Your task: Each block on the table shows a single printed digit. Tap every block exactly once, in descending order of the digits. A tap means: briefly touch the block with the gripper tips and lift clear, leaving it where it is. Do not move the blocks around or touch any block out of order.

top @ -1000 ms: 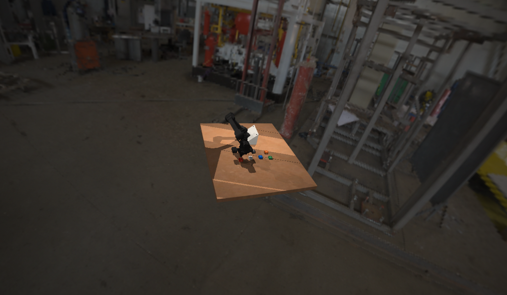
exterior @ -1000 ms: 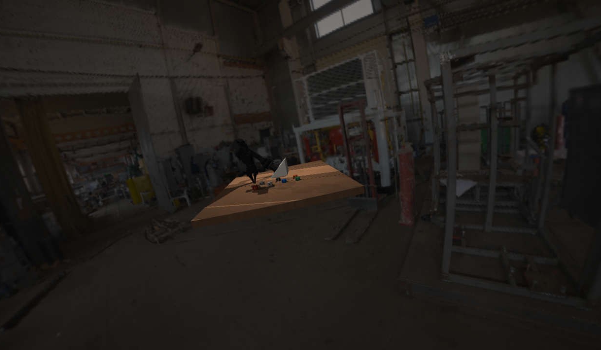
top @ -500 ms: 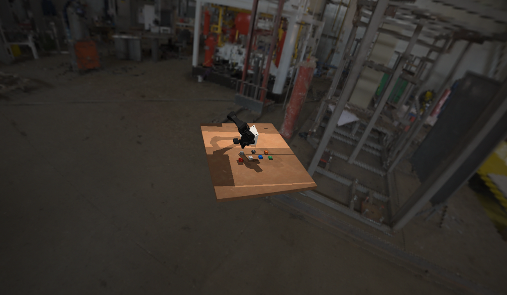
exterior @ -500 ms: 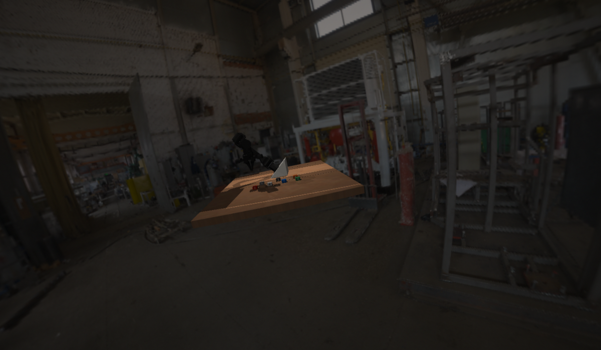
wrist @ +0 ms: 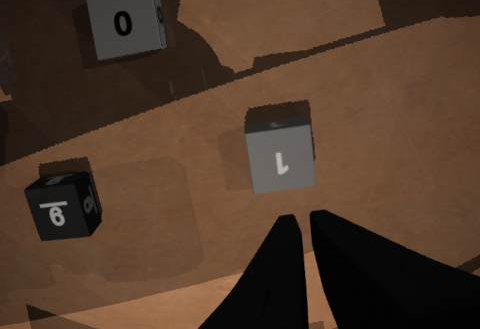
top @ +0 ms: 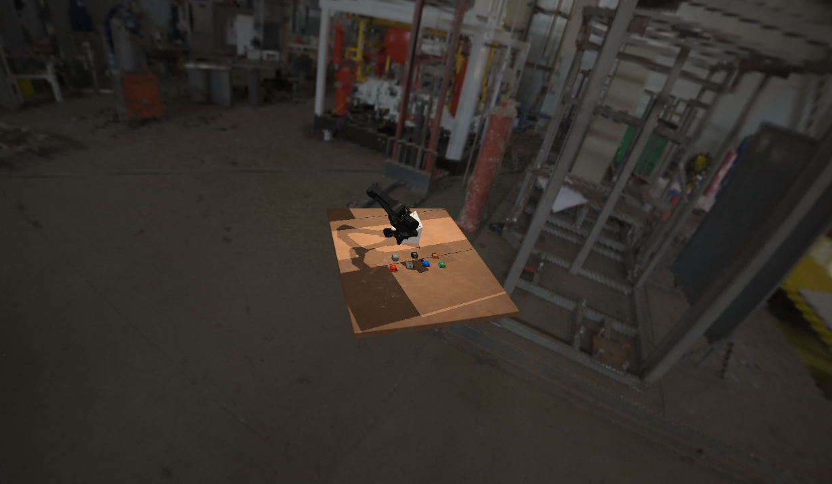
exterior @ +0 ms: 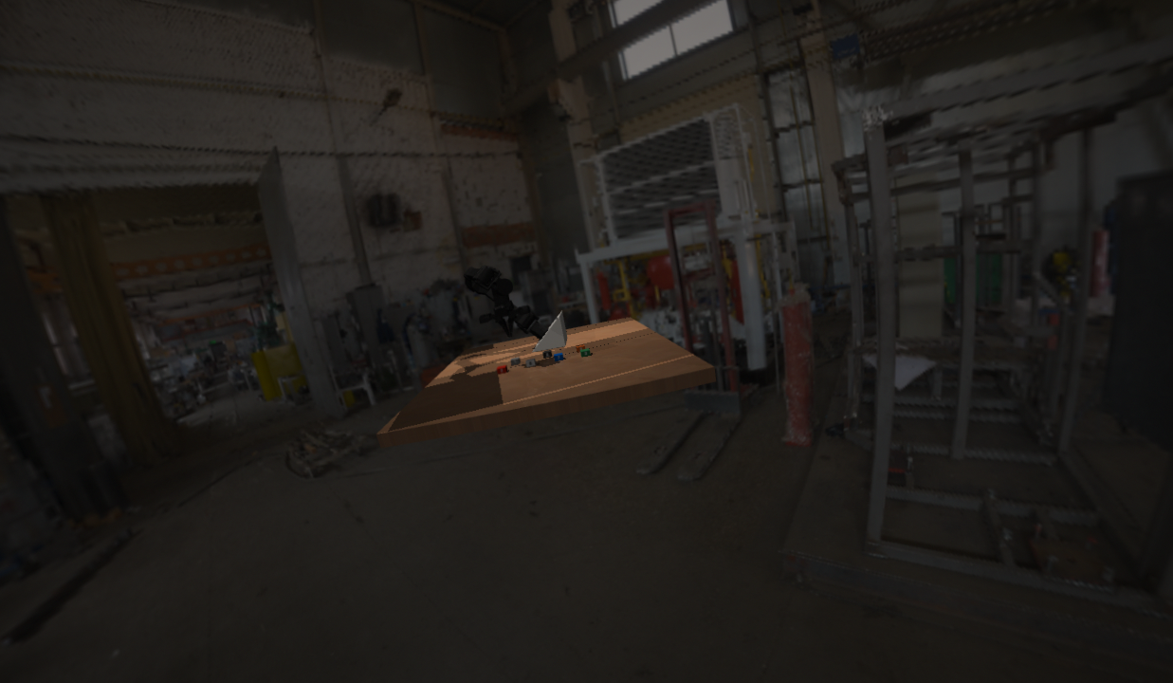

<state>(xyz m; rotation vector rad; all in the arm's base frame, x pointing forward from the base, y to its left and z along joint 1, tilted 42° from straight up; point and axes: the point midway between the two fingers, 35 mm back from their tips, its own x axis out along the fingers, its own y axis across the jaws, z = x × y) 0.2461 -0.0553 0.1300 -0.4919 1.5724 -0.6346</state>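
Right now my gripper tip is 10 mm past the grey block and 100 mm above it. The rest, counted from my gripper tip: black block 20 mm behind, 120 mm to the left, 100 mm below; white block 70 mm ahead, 60 mm to the left, 100 mm below; red block 90 mm ahead, 50 mm to the right, 100 mm below.
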